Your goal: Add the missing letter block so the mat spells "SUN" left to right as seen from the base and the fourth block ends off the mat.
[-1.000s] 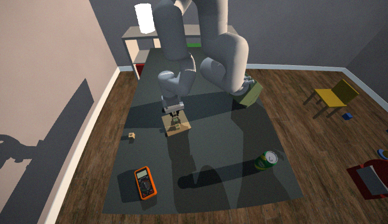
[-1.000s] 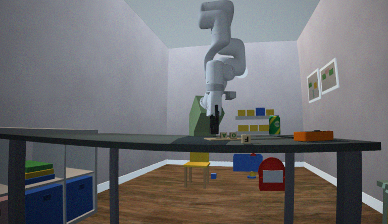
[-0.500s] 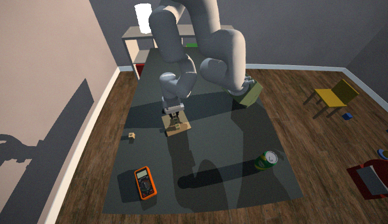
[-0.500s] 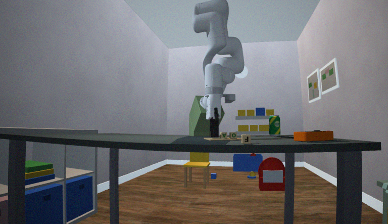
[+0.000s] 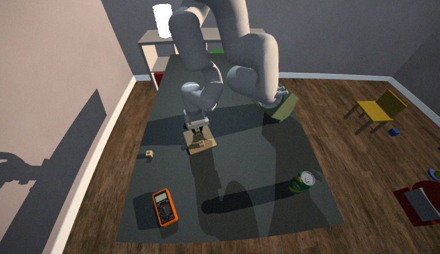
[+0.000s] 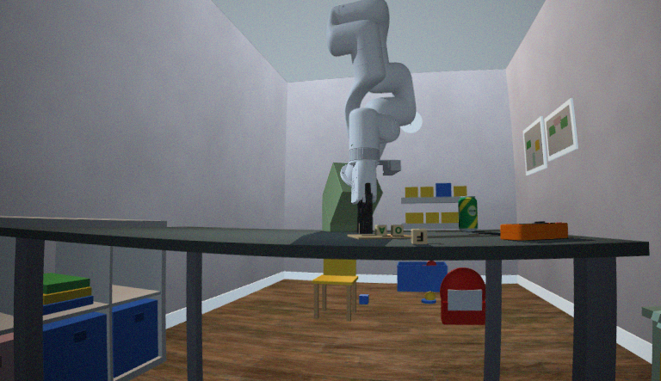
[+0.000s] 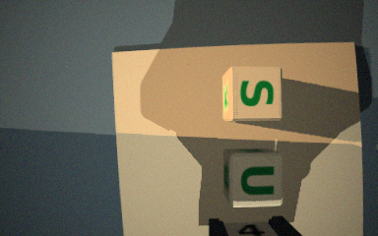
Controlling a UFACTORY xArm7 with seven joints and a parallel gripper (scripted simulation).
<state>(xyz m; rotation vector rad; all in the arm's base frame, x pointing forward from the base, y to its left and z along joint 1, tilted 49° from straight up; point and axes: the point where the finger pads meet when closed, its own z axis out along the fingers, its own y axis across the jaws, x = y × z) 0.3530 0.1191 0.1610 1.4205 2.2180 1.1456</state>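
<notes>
Now: the letter block 20 mm behind my hand, 30 mm to the left of it and 10 mm below it. From my hand the other things lie so: green can 520 mm behind, 150 mm to the left, 30 mm above; then tan mat 20 mm behind, 30 mm to the left, 30 mm below; then orange multimeter 10 mm behind, 380 mm to the left, 10 mm below.
</notes>
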